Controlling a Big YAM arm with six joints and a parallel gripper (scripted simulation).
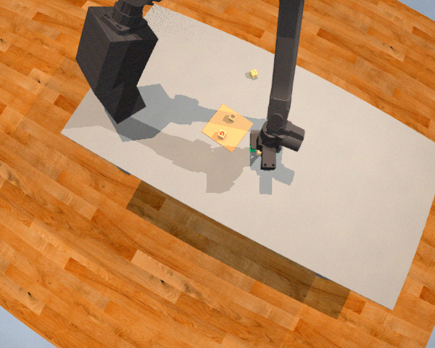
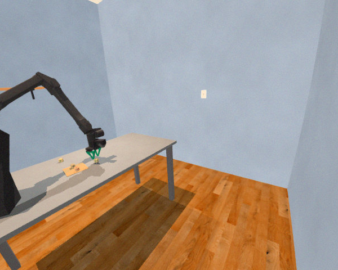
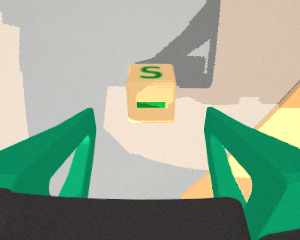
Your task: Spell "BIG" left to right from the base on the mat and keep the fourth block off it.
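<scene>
My gripper is now 15 cm past the mat, 1 cm to the left of it and 4 cm above it. From my hand the other things lie so: block (23 cm behind, 23 cm to the left, 3 cm below).
</scene>
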